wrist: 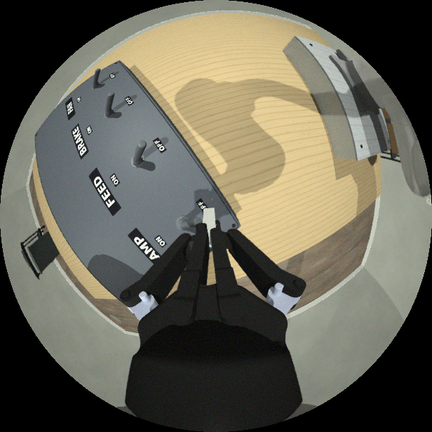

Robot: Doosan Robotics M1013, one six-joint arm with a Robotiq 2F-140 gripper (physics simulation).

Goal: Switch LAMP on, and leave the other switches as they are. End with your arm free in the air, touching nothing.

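Observation:
The dark grey switch panel [65, 165] lies at the left of the wrist view. The LAMP switch [183, 222] is nearest the gripper, a blurred grey shape just left of the fingertips; its lean cannot be told. Its label [145, 246] is partly covered by the left finger linkage, and its OFF mark [201, 204] is partly hidden. My gripper [209, 215] is shut, with a pale tip piece over the panel's near right corner area. Contact with the switch cannot be told.
The FEED switch [140, 152], BRAKE switch [110, 106] and FAN switch [97, 80] stand farther along the panel, with upright-looking levers. A grey metal block [345, 100] is on the wooden table [240, 45] at the upper right. Arm shadows cross the wood.

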